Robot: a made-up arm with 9 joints. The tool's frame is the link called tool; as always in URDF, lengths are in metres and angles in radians.
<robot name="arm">
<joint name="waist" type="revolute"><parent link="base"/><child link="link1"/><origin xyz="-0.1 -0.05 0.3"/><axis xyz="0.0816 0.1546 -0.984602"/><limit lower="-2.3" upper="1.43" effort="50" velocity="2.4"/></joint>
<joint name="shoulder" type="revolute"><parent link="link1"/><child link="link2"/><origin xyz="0.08 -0.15 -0.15"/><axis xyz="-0.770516 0.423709 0.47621"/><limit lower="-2.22" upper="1.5" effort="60" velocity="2.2"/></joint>
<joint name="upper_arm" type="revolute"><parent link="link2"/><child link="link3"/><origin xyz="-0.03 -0.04 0.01"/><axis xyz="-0.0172 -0.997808 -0.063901"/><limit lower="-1.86" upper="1.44" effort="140" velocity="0.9"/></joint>
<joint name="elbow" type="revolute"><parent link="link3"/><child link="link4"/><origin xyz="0.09 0.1 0.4"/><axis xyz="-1 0 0"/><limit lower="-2.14" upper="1.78" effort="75" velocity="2.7"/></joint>
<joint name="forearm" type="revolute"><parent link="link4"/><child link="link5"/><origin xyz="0.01 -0.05 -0.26"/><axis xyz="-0.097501 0.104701 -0.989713"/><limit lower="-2.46" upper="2.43" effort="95" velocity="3"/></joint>
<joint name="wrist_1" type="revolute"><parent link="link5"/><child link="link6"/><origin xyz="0 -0.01 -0.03"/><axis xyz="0 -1 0"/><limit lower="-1.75" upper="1.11" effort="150" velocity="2.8"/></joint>
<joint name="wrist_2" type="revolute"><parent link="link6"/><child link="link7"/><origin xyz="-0.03 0.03 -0.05"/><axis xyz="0 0 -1"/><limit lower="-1.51" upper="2.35" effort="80" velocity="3"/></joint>
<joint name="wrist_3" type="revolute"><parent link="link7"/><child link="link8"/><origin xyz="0.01 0.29 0.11"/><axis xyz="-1 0 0"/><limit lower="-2.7" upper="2.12" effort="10" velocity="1.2"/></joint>
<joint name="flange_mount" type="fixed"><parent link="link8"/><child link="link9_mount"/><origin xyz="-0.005 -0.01 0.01"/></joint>
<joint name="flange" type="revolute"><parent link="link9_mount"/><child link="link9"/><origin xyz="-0.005 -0.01 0.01"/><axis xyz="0 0 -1"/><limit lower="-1.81" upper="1.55" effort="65" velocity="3"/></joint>
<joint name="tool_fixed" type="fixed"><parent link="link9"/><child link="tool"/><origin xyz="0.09 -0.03 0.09" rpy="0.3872 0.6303 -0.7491"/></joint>
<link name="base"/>
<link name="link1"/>
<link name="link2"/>
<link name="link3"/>
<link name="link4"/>
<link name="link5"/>
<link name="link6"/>
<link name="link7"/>
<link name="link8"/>
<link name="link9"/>
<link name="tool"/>
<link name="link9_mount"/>
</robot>
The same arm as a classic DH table. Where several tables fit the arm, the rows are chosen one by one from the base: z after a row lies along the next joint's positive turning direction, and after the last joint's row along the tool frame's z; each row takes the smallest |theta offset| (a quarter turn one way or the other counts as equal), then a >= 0, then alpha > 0; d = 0 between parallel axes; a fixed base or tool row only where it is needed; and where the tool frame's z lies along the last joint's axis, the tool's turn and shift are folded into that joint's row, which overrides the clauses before.
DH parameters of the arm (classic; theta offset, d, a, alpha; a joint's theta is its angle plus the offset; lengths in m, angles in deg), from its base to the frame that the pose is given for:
base (fixed): -27.83 -0.2120 -0.0651 -169.93
waist: -83.64 -0.4697 -0.1037 117.79
shoulder: -67.98 -0.1379 -0.0038 116.10
upper_arm: 29.94 -0.0701 0.3928 -89.01
elbow: 87.63 -0.1227 -0.0771 -84.40
forearm: -89.41 0.2845 -0.0029 96.01
wrist_1: 5.63 -0.0169 0.0300 -90.00
wrist_2: 90.00 -0.0600 0.2900 90.00
wrist_3: 0.00 0.0000 -0.0200 -90.00
flange: 77.60 -0.0552 0.0815 -138.42
tool (fixed): -62.64 0.0733 0.0000 0.00
Joint limits (deg, base to tool): -131.78..81.93 -127.20..85.94 -106.57..82.51 -122.61..101.99 -140.95..139.23 -100.27..63.60 -86.52..134.65 -154.70..121.47 -103.71..88.81

